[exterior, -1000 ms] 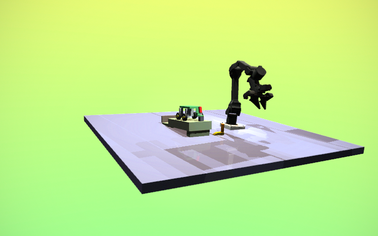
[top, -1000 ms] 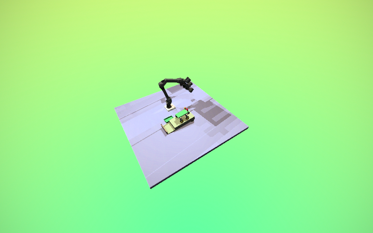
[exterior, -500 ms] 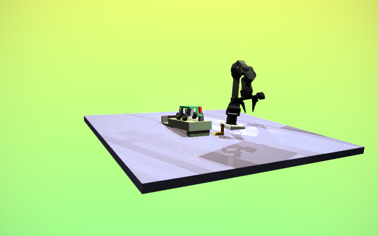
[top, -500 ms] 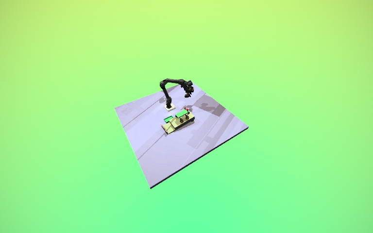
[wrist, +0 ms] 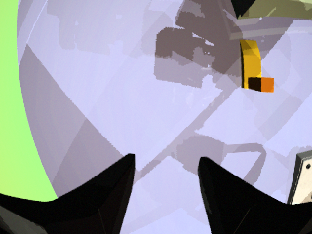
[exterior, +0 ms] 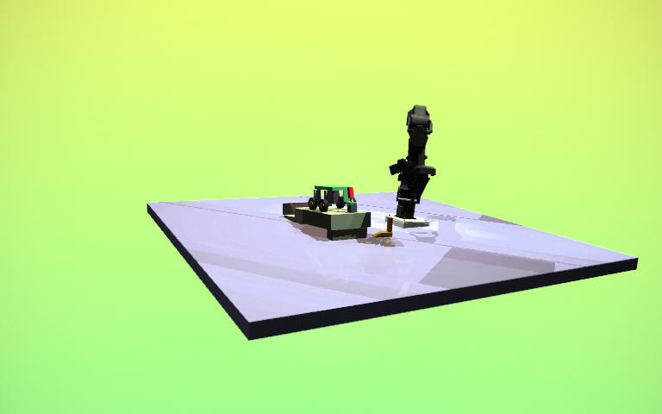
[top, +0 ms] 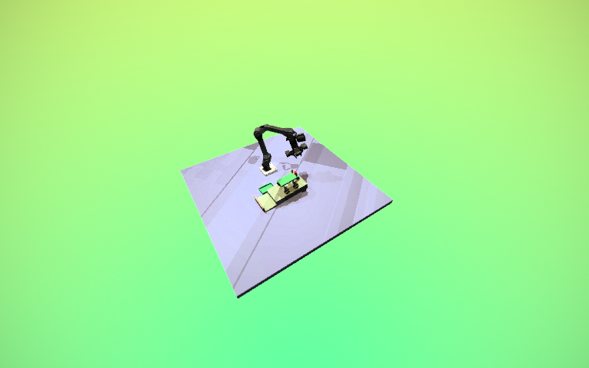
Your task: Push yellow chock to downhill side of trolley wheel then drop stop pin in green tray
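My gripper tip is now 120 mm above the yellow chock, 100 mm to the left of it and 40 mm short of it. Also, from my gripper tip: trolley 250 mm to the right, 160 mm ahead, 30 mm below; olive ramp 250 mm to the right, 160 mm ahead, 90 mm below; red-headed stop pin 150 mm to the right, 150 mm ahead, 10 mm below.
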